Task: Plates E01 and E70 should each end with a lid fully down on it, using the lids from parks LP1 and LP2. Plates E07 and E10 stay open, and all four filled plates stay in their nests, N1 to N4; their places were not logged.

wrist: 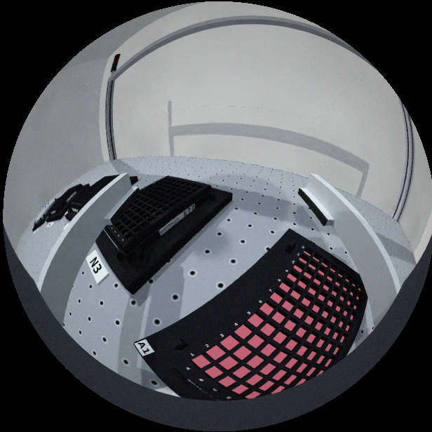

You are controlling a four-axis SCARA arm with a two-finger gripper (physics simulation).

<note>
In view: a black nest N4 (198, 323) and a black nest N3 (133, 275).
</note>
